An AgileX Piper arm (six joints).
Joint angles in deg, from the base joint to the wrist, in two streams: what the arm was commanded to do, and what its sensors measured. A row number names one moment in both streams.
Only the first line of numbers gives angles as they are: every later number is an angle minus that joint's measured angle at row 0.
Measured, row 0: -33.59 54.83 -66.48 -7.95 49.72 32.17
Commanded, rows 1 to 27: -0.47 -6.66 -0.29 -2.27 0.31 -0.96; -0.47 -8.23 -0.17 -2.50 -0.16 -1.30; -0.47 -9.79 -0.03 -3.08 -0.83 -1.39; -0.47 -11.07 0.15 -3.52 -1.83 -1.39; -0.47 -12.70 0.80 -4.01 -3.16 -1.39; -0.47 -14.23 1.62 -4.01 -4.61 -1.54; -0.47 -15.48 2.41 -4.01 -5.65 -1.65; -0.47 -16.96 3.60 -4.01 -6.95 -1.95; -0.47 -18.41 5.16 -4.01 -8.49 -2.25; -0.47 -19.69 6.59 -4.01 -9.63 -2.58; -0.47 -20.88 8.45 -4.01 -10.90 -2.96; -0.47 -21.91 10.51 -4.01 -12.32 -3.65; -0.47 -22.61 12.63 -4.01 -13.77 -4.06; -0.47 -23.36 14.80 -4.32 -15.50 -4.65; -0.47 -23.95 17.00 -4.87 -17.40 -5.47; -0.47 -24.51 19.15 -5.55 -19.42 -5.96; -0.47 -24.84 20.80 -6.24 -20.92 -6.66; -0.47 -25.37 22.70 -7.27 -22.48 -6.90; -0.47 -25.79 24.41 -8.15 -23.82 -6.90; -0.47 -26.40 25.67 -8.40 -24.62 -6.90; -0.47 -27.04 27.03 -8.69 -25.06 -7.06; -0.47 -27.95 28.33 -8.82 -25.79 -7.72; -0.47 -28.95 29.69 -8.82 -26.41 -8.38; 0.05 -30.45 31.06 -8.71 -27.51 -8.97; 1.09 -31.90 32.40 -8.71 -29.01 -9.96; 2.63 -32.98 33.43 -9.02 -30.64 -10.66; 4.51 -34.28 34.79 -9.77 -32.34 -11.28
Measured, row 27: 0.31 -29.50 30.54 -7.55 -26.42 -8.17
